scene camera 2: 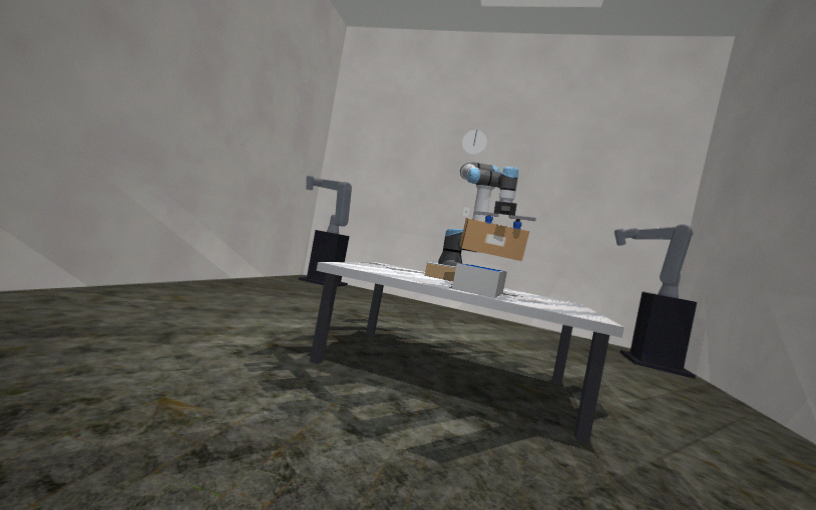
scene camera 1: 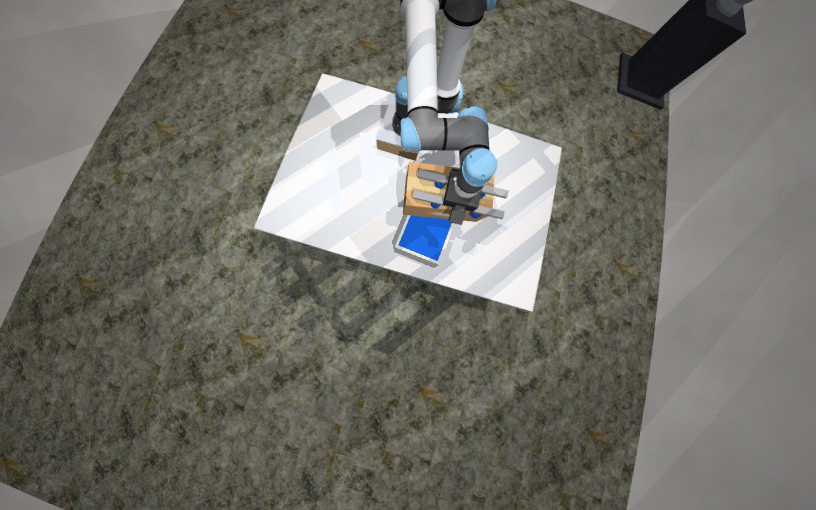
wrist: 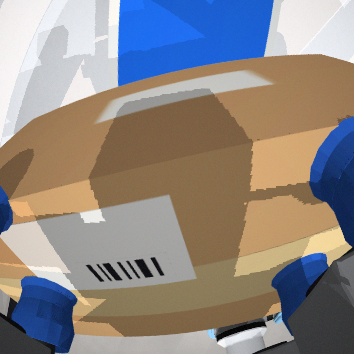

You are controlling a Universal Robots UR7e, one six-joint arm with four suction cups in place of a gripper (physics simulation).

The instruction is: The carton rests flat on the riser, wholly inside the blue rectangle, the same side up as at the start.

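Note:
The brown carton hangs under the four blue suction cups of my gripper, which touch its top. A label with a barcode shows on its top in the wrist view. The light grey riser stands on the table, with a gap of air below the carton. The blue rectangle is on the riser's top. In scene camera 1 the carton is seen behind and to the right of the rectangle's visible part and hides its far end.
A low box with a brown side stands on the white table, behind the riser near the arm's base. Grey robots on dark pedestals stand on the floor beyond the table at both sides.

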